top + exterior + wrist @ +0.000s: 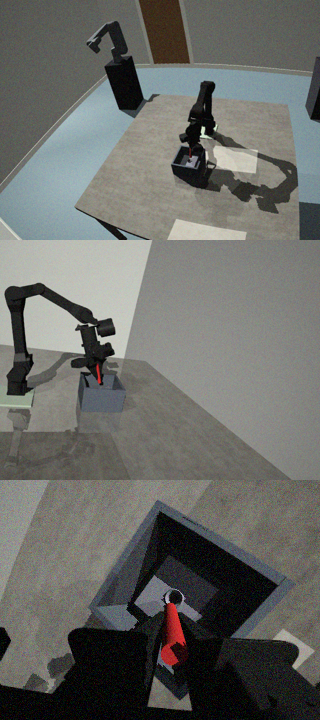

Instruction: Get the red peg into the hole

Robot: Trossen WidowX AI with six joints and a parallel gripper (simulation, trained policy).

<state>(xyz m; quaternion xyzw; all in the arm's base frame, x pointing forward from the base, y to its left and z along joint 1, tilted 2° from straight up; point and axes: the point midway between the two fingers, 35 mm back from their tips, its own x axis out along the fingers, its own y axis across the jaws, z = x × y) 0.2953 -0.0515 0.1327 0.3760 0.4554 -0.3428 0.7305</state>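
Right now my gripper tip is 20 mm below the red peg. From my gripper tip the other things lie so: blue-grey box 10 mm ahead, 10 mm to the right, 80 mm below; then grey plate 10 mm ahead, 10 mm to the right, 60 mm below.
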